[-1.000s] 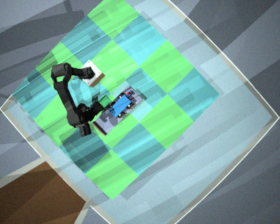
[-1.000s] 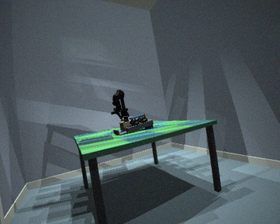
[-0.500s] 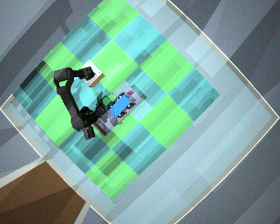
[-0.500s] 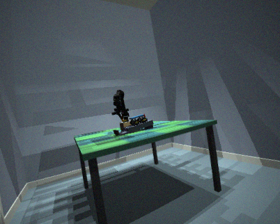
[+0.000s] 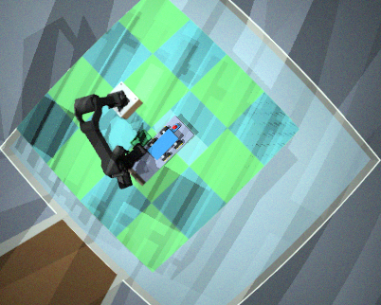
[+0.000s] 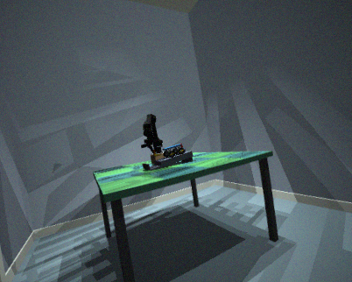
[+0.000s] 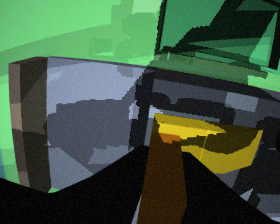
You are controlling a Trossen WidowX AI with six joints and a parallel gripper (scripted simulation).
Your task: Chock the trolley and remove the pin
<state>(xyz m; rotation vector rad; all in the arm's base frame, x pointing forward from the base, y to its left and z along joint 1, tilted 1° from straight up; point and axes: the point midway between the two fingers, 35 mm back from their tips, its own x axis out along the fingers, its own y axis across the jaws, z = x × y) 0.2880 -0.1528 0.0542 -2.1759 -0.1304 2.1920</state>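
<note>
Right now the stop pin is 27 cm to the left of my gripper tip, 3 cm ahead of it and 1 cm above it. Also, from my gripper tip: blue trolley: 16 cm to the left, 5 cm ahead, 1 cm below; green tray: 13 cm below, 8 cm behind, 6 cm to the left; yellow chock: 2 cm to the left, 1 cm below.
</note>
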